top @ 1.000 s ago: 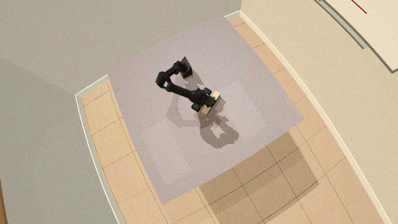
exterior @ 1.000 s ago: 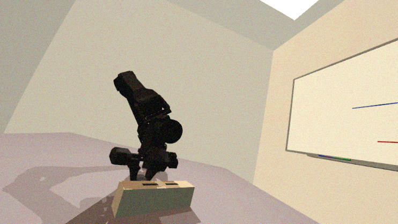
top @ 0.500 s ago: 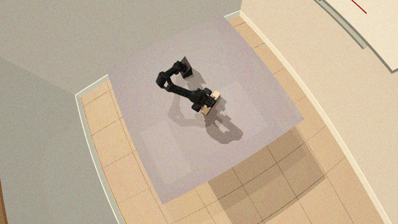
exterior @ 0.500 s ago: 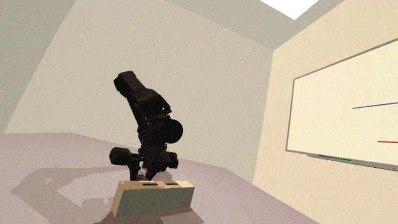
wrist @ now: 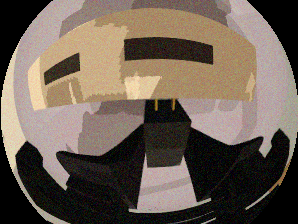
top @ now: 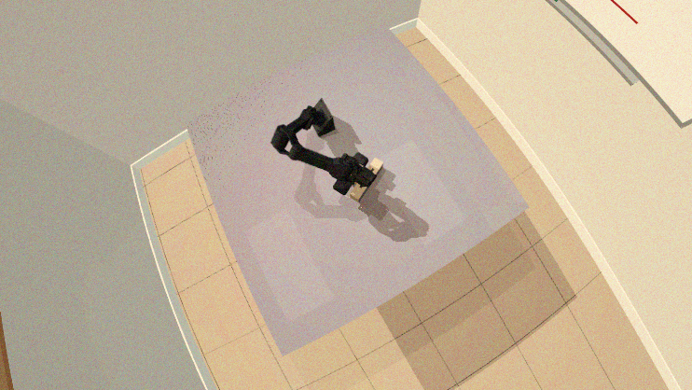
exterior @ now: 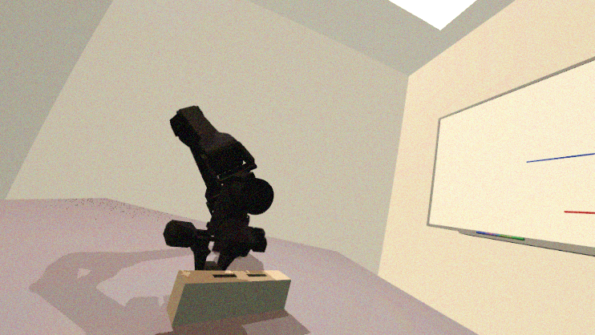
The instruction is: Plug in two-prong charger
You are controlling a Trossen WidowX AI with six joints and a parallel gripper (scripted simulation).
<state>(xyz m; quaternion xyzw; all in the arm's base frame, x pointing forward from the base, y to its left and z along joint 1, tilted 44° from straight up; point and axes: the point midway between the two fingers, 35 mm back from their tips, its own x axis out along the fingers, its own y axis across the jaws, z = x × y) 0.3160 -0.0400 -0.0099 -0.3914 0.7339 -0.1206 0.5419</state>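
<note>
Right now my gripper tip is 1 cm short of the two-prong charger, 1 cm to the right of it and 1 cm below it.
</note>
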